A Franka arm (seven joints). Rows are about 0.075 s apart.
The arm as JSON. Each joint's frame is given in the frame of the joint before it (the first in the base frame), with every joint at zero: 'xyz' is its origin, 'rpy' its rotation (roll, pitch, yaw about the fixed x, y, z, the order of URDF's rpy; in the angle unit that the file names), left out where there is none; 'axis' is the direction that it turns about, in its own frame. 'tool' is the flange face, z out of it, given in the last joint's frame.
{
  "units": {
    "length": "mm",
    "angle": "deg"
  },
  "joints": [
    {
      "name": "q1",
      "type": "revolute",
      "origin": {
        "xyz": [
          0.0,
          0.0,
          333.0
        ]
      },
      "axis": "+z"
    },
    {
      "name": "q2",
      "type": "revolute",
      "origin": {
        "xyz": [
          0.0,
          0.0,
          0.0
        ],
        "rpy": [
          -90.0,
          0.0,
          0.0
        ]
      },
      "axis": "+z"
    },
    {
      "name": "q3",
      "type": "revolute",
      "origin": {
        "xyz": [
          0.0,
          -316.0,
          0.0
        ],
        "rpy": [
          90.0,
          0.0,
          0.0
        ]
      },
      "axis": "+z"
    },
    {
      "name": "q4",
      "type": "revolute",
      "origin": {
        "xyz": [
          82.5,
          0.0,
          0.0
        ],
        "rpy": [
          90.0,
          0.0,
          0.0
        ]
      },
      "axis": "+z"
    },
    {
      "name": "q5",
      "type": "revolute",
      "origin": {
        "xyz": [
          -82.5,
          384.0,
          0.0
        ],
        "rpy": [
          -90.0,
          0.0,
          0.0
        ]
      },
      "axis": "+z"
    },
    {
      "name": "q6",
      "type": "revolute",
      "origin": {
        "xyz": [
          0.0,
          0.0,
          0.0
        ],
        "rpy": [
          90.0,
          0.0,
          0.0
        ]
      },
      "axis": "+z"
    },
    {
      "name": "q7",
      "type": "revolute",
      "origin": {
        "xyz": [
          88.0,
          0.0,
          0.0
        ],
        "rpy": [
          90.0,
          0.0,
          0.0
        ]
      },
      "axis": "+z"
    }
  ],
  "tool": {
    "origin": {
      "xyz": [
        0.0,
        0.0,
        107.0
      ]
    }
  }
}
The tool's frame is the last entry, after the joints.
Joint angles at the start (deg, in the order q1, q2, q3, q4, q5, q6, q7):
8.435, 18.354, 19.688, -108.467, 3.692, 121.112, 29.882
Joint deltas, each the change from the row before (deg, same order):
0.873, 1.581, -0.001, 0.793, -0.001, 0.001, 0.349
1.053, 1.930, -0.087, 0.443, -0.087, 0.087, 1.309
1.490, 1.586, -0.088, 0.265, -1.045, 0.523, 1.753
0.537, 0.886, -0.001, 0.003, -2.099, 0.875, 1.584
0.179, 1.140, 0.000, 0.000, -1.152, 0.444, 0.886
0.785, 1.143, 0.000, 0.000, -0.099, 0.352, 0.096
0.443, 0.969, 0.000, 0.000, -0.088, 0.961, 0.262
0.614, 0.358, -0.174, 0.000, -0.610, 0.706, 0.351
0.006, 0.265, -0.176, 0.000, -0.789, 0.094, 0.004
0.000, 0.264, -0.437, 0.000, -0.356, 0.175, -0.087
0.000, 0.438, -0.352, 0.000, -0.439, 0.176, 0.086
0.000, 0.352, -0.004, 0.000, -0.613, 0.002, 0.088
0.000, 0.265, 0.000, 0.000, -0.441, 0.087, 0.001
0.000, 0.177, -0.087, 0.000, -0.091, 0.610, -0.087
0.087, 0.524, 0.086, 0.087, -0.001, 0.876, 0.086
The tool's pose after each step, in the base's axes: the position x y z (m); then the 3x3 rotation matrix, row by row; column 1 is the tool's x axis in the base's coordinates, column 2 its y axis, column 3 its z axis. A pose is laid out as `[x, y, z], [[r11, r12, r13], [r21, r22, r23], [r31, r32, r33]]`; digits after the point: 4 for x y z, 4 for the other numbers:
[0.5423, 0.2910, 0.3287], [[0.9837, -0.0788, -0.1615], [-0.0622, -0.9925, 0.1056], [-0.1686, -0.0939, -0.9812]]
[0.5392, 0.3008, 0.3124], [[0.9785, -0.0868, -0.1871], [-0.0690, -0.9926, 0.0998], [-0.1943, -0.0847, -0.9773]]
[0.5335, 0.3139, 0.2985], [[0.9769, -0.0838, -0.1968], [-0.0687, -0.9942, 0.0823], [-0.2025, -0.0669, -0.9770]]
[0.5324, 0.3182, 0.2903], [[0.9796, -0.0800, -0.1842], [-0.0704, -0.9958, 0.0582], [-0.1881, -0.0441, -0.9812]]
[0.5318, 0.3193, 0.2791], [[0.9788, -0.0803, -0.1884], [-0.0735, -0.9964, 0.0430], [-0.1912, -0.0282, -0.9811]]
[0.5269, 0.3265, 0.2677], [[0.9770, -0.0684, -0.2022], [-0.0619, -0.9974, 0.0380], [-0.2042, -0.0246, -0.9786]]
[0.5250, 0.3312, 0.2590], [[0.9767, -0.0665, -0.2040], [-0.0595, -0.9974, 0.0404], [-0.2061, -0.0274, -0.9781]]
[0.5234, 0.3355, 0.2558], [[0.9790, -0.0588, -0.1951], [-0.0528, -0.9980, 0.0354], [-0.1967, -0.0243, -0.9802]]
[0.5244, 0.3336, 0.2528], [[0.9801, -0.0522, -0.1916], [-0.0483, -0.9985, 0.0249], [-0.1926, -0.0152, -0.9812]]
[0.5268, 0.3297, 0.2496], [[0.9804, -0.0535, -0.1897], [-0.0508, -0.9985, 0.0191], [-0.1905, -0.0091, -0.9817]]
[0.5284, 0.3264, 0.2447], [[0.9802, -0.0554, -0.1903], [-0.0541, -0.9985, 0.0119], [-0.1907, -0.0014, -0.9817]]
[0.5281, 0.3259, 0.2410], [[0.9803, -0.0496, -0.1914], [-0.0499, -0.9988, 0.0032], [-0.1913, 0.0064, -0.9815]]
[0.5280, 0.3256, 0.2384], [[0.9806, -0.0444, -0.1911], [-0.0456, -0.9990, -0.0023], [-0.1908, 0.0110, -0.9816]]
[0.5293, 0.3254, 0.2371], [[0.9818, -0.0442, -0.1845], [-0.0448, -0.9990, 0.0013], [-0.1844, 0.0070, -0.9828]]
[0.5296, 0.3278, 0.2335], [[0.9827, -0.0448, -0.1797], [-0.0439, -0.9990, 0.0086], [-0.1799, -0.0006, -0.9837]]

